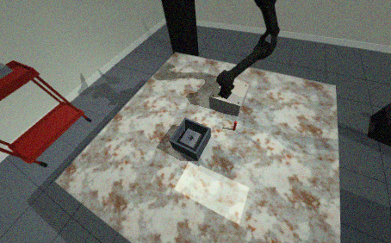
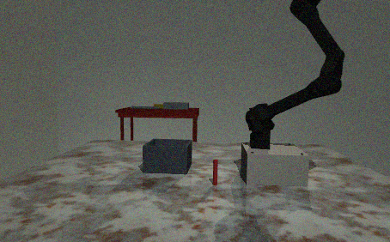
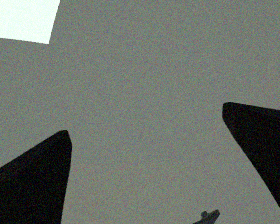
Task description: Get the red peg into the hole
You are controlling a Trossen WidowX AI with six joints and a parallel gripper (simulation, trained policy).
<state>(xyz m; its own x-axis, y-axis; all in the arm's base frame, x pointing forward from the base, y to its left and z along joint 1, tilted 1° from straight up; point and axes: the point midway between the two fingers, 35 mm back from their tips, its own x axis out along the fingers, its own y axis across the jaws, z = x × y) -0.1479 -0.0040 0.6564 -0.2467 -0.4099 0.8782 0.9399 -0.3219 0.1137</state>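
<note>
Right now the red peg is 750 mm below my gripper tip, 300 mm ahead of it and 160 mm to the left of it. Round my gripper tip: grey box: 760 mm below, 500 mm ahead, 10 mm to the left.
</note>
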